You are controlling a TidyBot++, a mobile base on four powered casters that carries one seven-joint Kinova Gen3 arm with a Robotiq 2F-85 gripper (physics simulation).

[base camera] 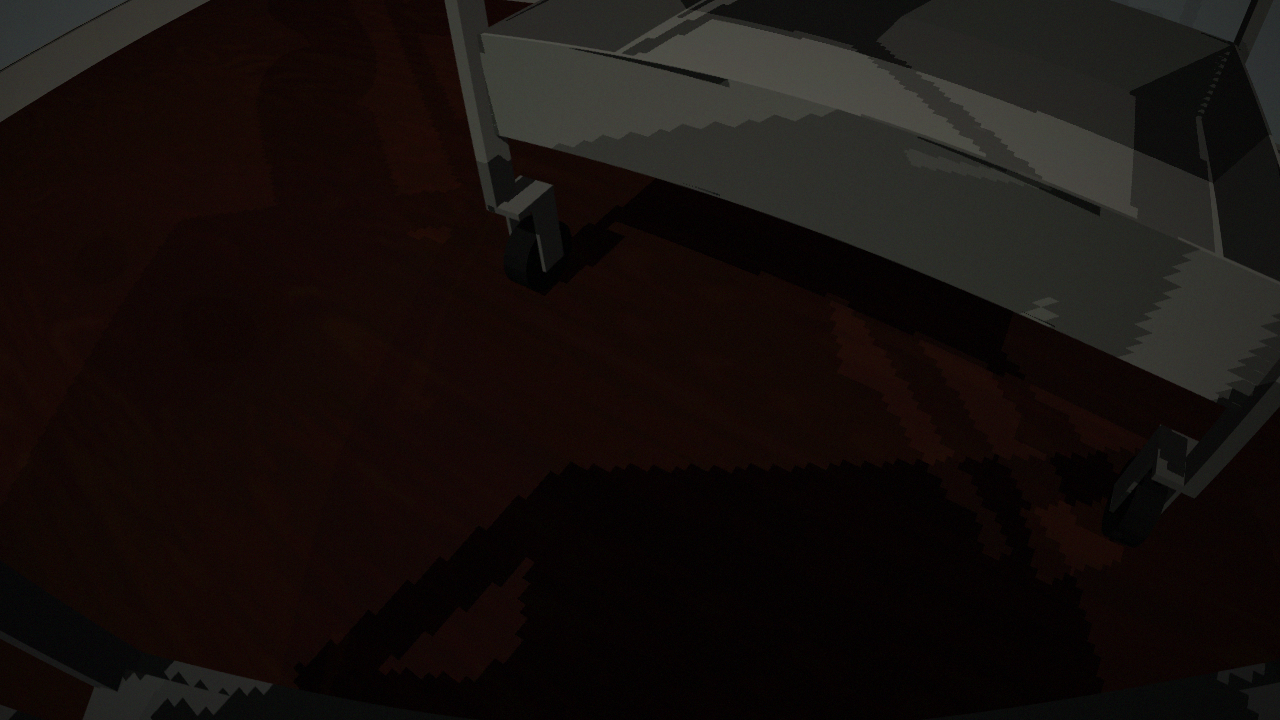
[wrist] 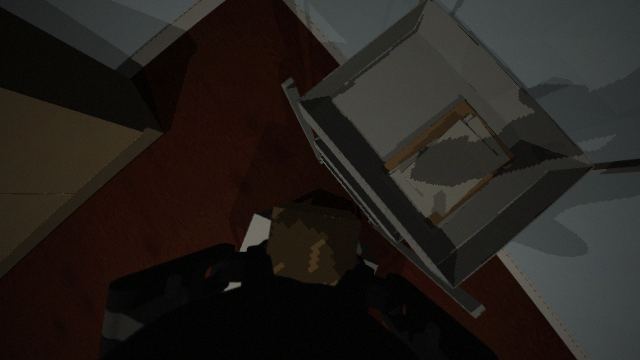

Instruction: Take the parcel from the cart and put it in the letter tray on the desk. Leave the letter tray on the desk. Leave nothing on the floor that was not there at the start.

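Frame: origin at the arm's base, x right, y down, z ahead, level; millimetres.
Seen in the pictures: gripper, fingertip midpoint: [wrist: 312, 252].
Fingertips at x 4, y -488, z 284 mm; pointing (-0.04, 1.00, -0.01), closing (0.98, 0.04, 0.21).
Observation:
Offsets run from my fingertips to a thing's top centre. "spot": to the spot under its first point. Level surfaces: height alone.
The parcel @(dy -49, dx -3, dz +16 mm) [wrist: 316, 240], a small brown box, is between the fingers of my gripper [wrist: 312, 252] in the wrist view. The gripper is shut on it and holds it above the floor, outside the cart's near left edge. The grey high-walled cart [wrist: 520, 215] [base camera: 671, 152] stands to the right in the wrist view; its lower shelf and casters show in the base view. A brown piece of furniture [wrist: 60, 145], perhaps the desk, shows at the left of the wrist view. I cannot make out a letter tray on its visible part.
A wooden-edged tray @(spot: dy +211, dx +136, dz +232 mm) [wrist: 425, 137] with pale papers @(dy +197, dx +198, dz +189 mm) [wrist: 480, 175] lies inside the cart. A cart caster @(spot: dy +834, dx -112, dz +186 mm) [base camera: 537, 237] stands at the upper middle of the base view, another caster @(spot: dy +843, dx +236, dz -22 mm) [base camera: 1136, 510] at the right. Pale walls stand behind the cart. Dark red floor @(dy +884 mm) [wrist: 210, 165] lies between furniture and cart.

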